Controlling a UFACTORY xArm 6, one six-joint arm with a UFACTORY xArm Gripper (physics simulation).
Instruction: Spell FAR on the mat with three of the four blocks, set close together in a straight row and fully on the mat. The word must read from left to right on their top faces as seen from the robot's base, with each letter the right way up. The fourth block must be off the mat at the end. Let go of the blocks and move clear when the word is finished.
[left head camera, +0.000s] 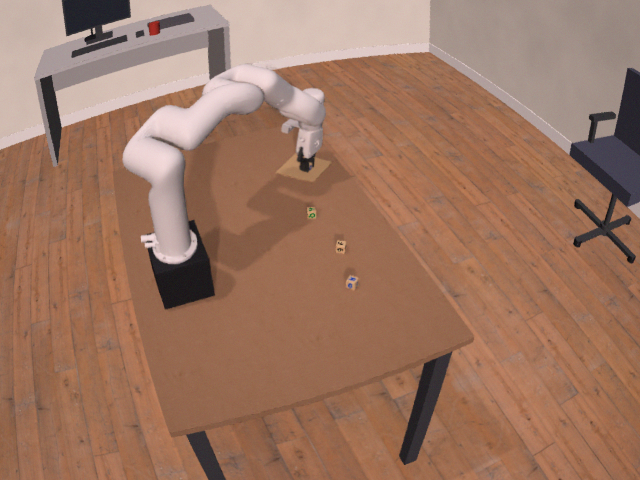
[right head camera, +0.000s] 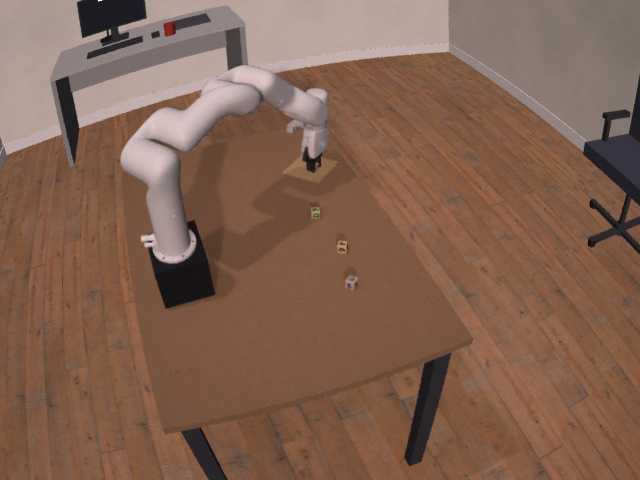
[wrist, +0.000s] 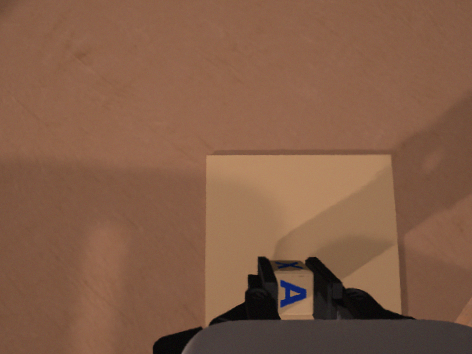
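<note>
My gripper (left head camera: 306, 166) (right head camera: 313, 166) (wrist: 285, 278) is shut on a wooden block with a blue A (wrist: 294, 294) on its top face, low over the pale mat (left head camera: 323, 165) (right head camera: 295, 170) (wrist: 240, 200). In the wrist view the A's apex points right, and a blue X shows on a side face. The fingers hide most of this block in the head views. Three blocks lie off the mat: one with green letters (left head camera: 311, 212) (right head camera: 315, 212), one with black letters (left head camera: 340, 246) (right head camera: 342, 246), and one with blue letters (left head camera: 352, 282) (right head camera: 351, 282). Their letters are too small to read surely.
The three loose blocks stand apart along the brown table (left head camera: 268, 330) (right head camera: 268, 330), between the mat and the near end. The robot's black base (left head camera: 183, 284) (right head camera: 183, 284) is at the left. A grey desk (left head camera: 134, 64) (right head camera: 149, 60) stands behind the table.
</note>
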